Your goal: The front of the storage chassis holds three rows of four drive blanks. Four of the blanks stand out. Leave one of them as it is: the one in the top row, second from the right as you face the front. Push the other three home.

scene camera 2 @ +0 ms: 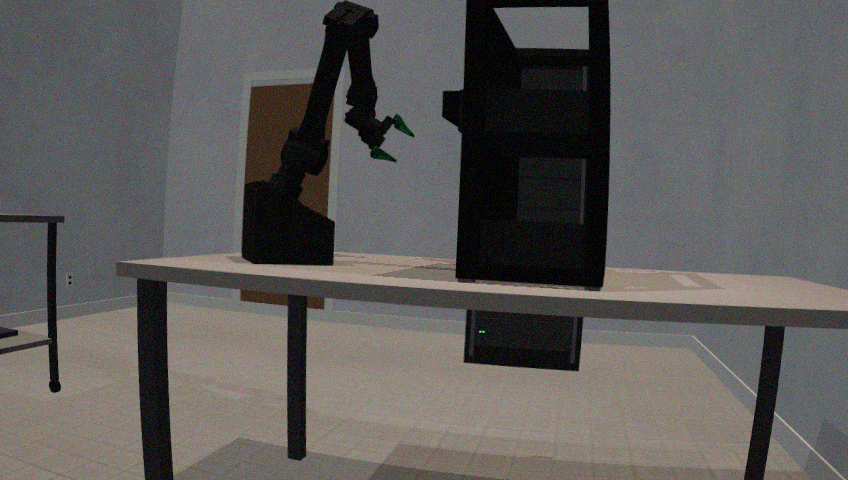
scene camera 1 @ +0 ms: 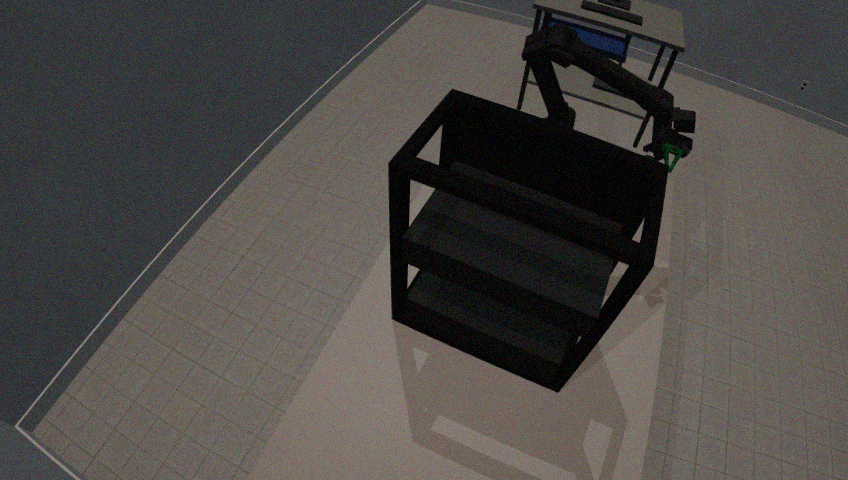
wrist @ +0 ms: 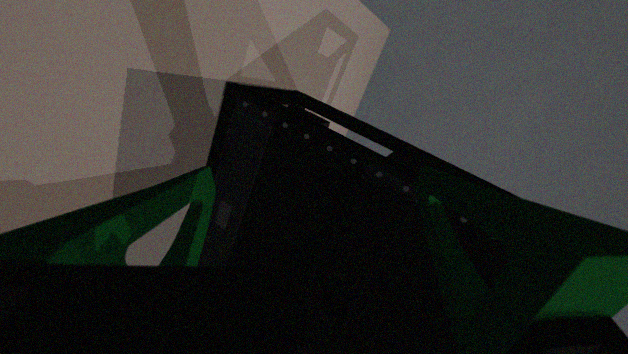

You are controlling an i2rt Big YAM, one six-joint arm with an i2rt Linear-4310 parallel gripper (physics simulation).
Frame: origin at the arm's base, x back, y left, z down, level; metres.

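Seen in the pictures: gripper, fingertip midpoint: [scene camera 2: 405,148] [wrist: 315,177]; arm's base at its link origin: [scene camera 2: 279,197].
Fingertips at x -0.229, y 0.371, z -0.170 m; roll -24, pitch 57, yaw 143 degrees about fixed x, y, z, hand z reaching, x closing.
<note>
Pixels of each thing's top centre, then the offset from my fingertips to it.
- black storage chassis at its top centre: [scene camera 1: 541,160] [scene camera 2: 546,31] [wrist: 458,320] dx -0.423, dy -0.343, dz -0.260 m
- dark block at its top centre: [scene camera 2: 476,109] dx -0.279, dy -0.496, dz -0.031 m
The black storage chassis [scene camera 1: 399,237] [scene camera 2: 596,118] [wrist: 310,225] stands upright on the table; its front faces the arm. In scene camera 2 a dark block [scene camera 2: 452,108] juts from the upper part of the front, seen edge-on; how many blanks it comprises I cannot tell. In scene camera 1 the front is hidden behind the chassis. In the wrist view the front is very dark, with a line of small pale dots and a faint grey strip at left; single blanks cannot be made out. My gripper [scene camera 1: 670,163] [scene camera 2: 404,148] [wrist: 315,177] is open and empty, in front of the chassis, apart from it, lower than the jutting block.
The table [scene camera 1: 333,380] [scene camera 2: 196,274] bears the arm's black base [scene camera 2: 287,234] and the chassis. A second table [scene camera 1: 666,30] stands behind the arm in scene camera 1. A dark cabinet [scene camera 2: 523,342] shows beneath the table top, and a brown door [scene camera 2: 276,130] behind the arm, in scene camera 2.
</note>
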